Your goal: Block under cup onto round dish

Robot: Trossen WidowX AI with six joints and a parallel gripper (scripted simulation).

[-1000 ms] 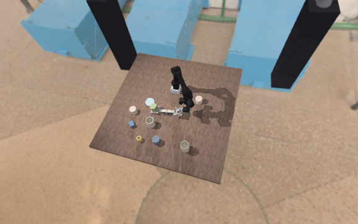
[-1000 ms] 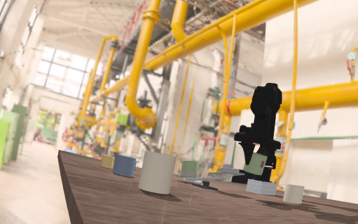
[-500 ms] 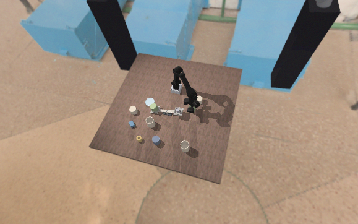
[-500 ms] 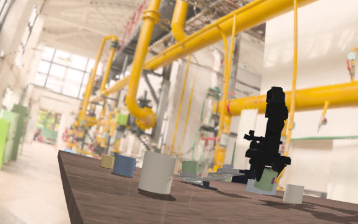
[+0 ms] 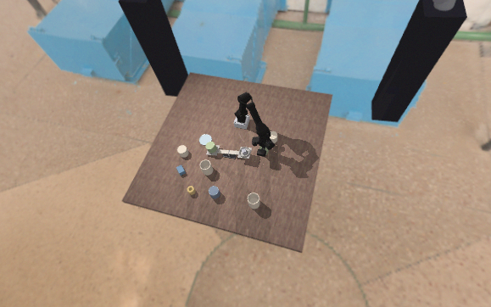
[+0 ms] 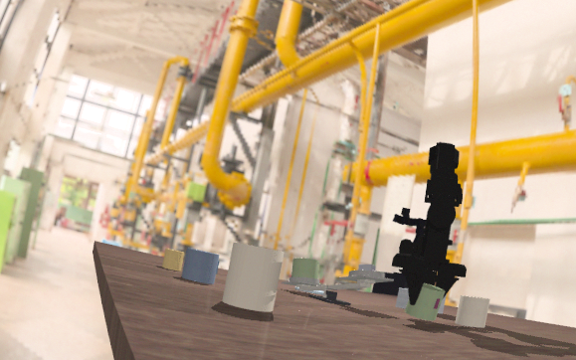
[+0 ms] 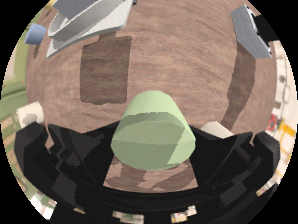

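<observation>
Now: gripper tip 130 mm to the left of the pale grey block, 60 mm short of it and 50 mm below it. Round my gripper tip: balance 260 mm to the right, 60 mm ahead, 10 mm above; then blue cylinder 370 mm ahead, 290 mm to the right; then round light blue dish 480 mm to the right, 50 mm behind, 30 mm below.
</observation>
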